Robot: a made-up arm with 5 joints.
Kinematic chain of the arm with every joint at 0, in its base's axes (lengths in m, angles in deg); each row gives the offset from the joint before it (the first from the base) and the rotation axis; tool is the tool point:
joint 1: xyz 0 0 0.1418 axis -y
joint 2: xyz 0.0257 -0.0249 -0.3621 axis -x
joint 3: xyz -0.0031 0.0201 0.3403 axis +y
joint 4: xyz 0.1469 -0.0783 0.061 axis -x
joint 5: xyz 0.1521 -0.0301 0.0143 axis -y
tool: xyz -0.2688 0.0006 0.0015
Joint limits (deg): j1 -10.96..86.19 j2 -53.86..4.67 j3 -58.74..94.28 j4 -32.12..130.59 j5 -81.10..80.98
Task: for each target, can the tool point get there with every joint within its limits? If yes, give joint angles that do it. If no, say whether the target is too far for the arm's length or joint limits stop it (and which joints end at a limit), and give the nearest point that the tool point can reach.
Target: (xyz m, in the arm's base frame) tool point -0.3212 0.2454 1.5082
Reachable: no: too far | nearest point -0.0845 0.0251 0.5707 | short by 0.992 m
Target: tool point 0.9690 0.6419 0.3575
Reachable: no: joint limits stop it (at a limit: joint 2, joint 5) | nearest point 0.3757 0.1547 0.2254 | short by 0.779 m
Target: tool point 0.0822 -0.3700 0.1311
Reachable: yes | joints 70.15 -38.25 -22.20 -16.06 -4.64
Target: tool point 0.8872 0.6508 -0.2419
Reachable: no: joint limits stop it (at a limit: joint 2, joint 5) | nearest point 0.3494 0.1599 -0.0093 | short by 0.764 m
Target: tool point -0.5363 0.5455 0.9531
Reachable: no: joint limits stop it (at a limit: joint 1, joint 2, joint 5) | nearest point -0.1951 0.1433 0.4649 | short by 0.719 m
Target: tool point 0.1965 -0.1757 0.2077
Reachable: yes | joints 78.15 -29.48 5.53 -16.78 39.99
